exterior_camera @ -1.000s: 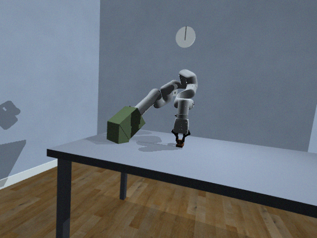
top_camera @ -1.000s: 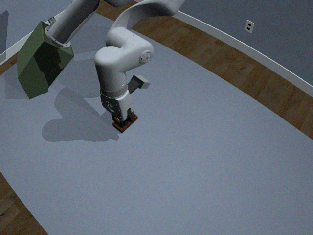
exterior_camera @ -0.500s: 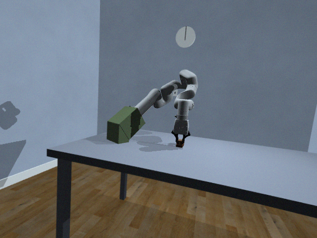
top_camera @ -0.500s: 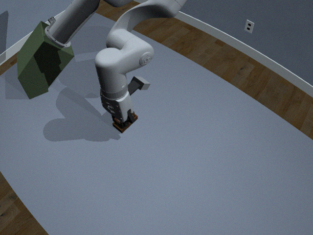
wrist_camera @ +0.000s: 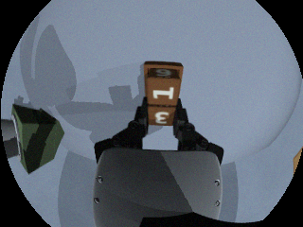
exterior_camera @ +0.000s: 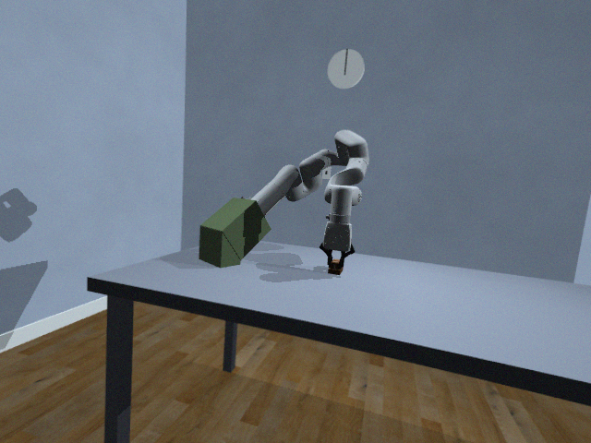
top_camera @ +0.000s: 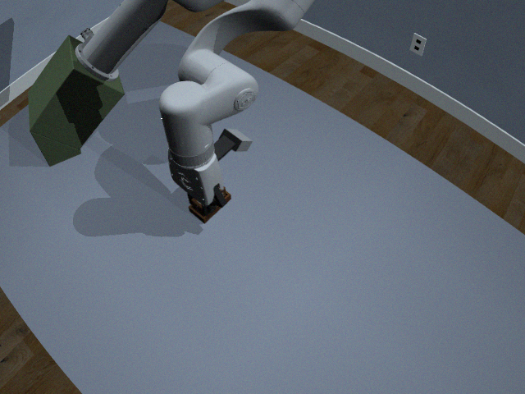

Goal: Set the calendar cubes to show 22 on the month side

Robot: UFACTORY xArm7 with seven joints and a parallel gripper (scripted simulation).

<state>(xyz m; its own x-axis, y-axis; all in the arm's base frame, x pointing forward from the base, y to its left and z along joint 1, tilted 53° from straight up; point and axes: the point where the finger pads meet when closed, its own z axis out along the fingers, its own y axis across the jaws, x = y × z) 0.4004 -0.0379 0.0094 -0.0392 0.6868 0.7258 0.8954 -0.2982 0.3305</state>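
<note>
The brown tray lies 20 mm to the left of my hand and 30 mm below it. From my hand the other things lie so: brown cube 30 mm to the left, 10 mm below.
</note>
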